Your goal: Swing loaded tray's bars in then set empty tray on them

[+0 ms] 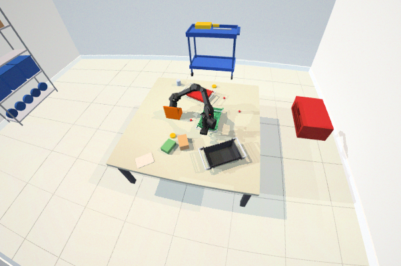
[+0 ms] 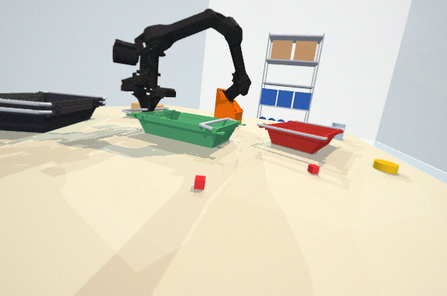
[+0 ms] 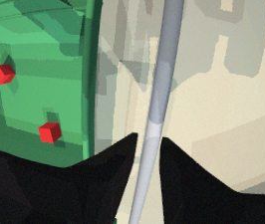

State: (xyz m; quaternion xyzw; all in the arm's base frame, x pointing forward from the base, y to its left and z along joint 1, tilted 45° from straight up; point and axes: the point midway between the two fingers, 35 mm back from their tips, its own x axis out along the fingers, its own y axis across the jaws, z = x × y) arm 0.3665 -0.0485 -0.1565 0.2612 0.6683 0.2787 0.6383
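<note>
Now: gripper tip 22 cm past the red tray and 50 cm to the right of it. Round my gripper tip: peach block: 17 cm behind, 15 cm to the right, 1 cm below; then green block: 28 cm behind, 22 cm to the right, 2 cm below; then pale card: 44 cm behind, 40 cm to the right, 4 cm below.
</note>
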